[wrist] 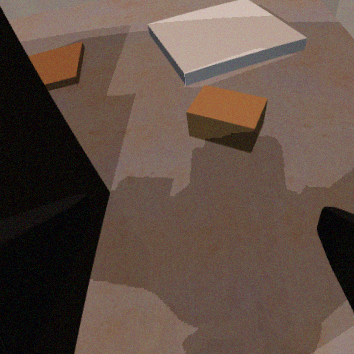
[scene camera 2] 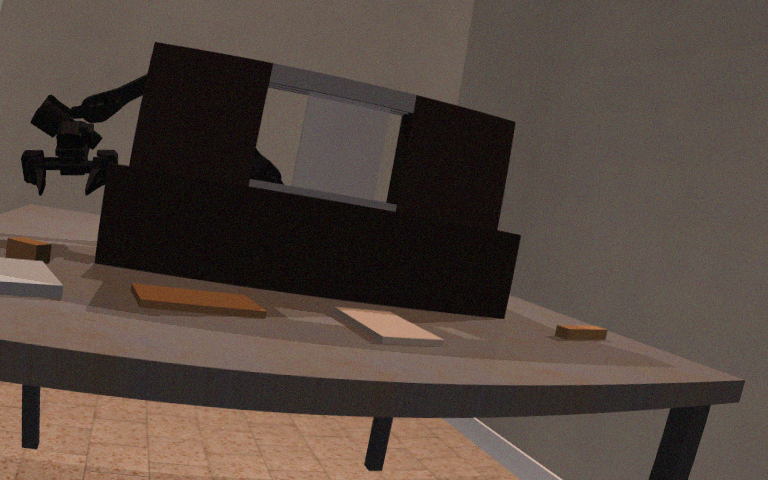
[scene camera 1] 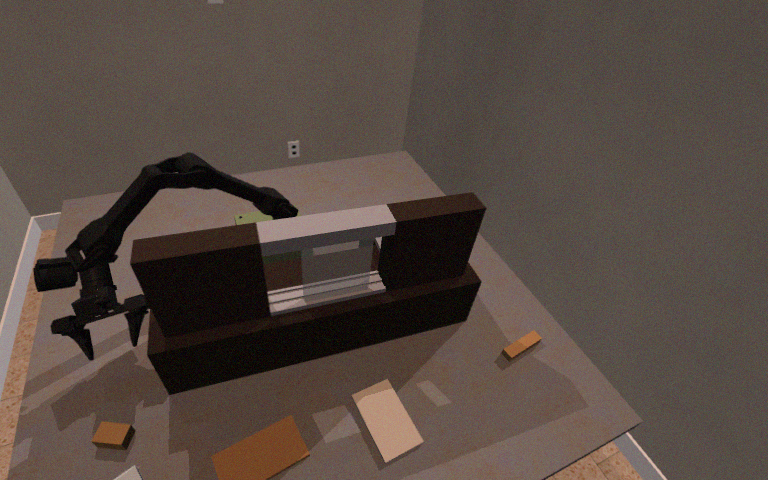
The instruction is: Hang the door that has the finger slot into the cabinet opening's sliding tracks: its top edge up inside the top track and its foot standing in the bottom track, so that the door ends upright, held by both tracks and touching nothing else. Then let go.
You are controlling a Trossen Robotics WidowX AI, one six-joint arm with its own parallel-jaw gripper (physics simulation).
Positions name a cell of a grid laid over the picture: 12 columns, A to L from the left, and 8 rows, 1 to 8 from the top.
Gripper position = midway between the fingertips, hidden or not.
my gripper: wrist G5; scene camera 2 A4; scene camera 1 B6
